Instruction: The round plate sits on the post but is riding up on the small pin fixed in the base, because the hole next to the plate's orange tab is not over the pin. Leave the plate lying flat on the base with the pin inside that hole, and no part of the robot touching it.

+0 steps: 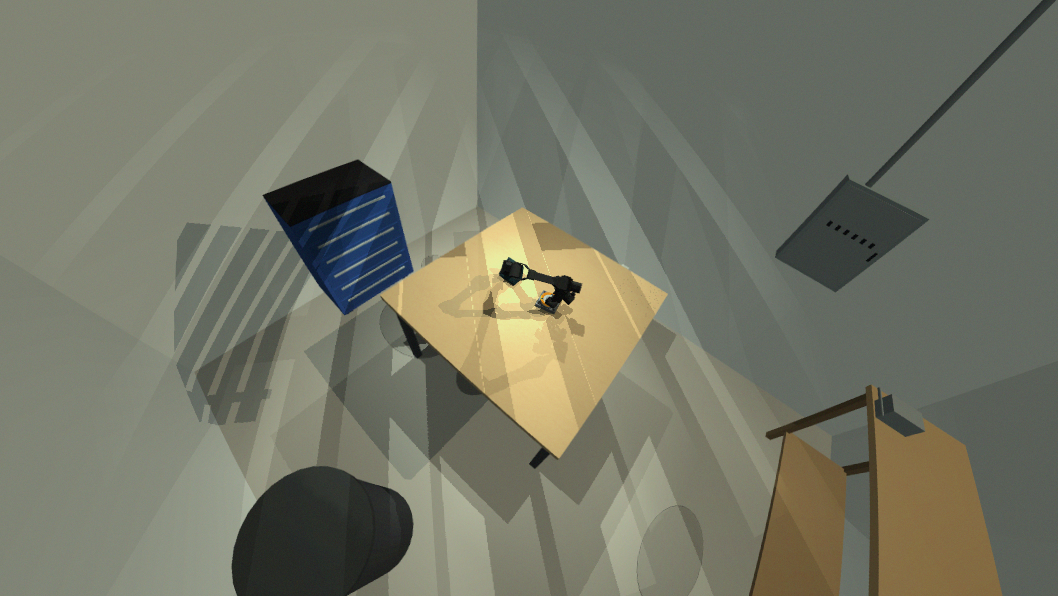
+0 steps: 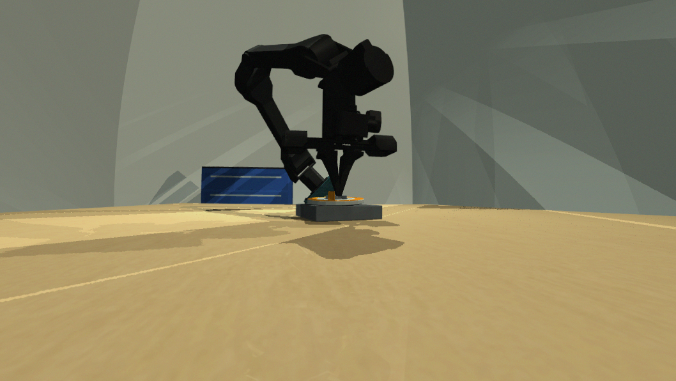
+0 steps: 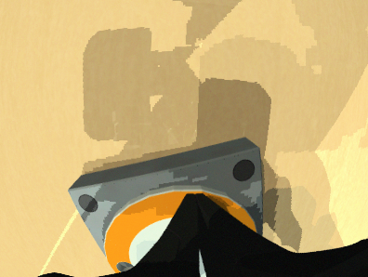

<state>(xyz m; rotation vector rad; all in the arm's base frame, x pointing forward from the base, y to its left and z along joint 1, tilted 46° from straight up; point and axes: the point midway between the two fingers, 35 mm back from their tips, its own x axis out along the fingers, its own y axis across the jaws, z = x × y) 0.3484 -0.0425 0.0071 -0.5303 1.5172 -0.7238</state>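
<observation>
Right now my gripper tip is 30 mm past the round plate. Round my gripper tip: base: 50 mm behind, 20 mm below, 10 mm to the left.
</observation>
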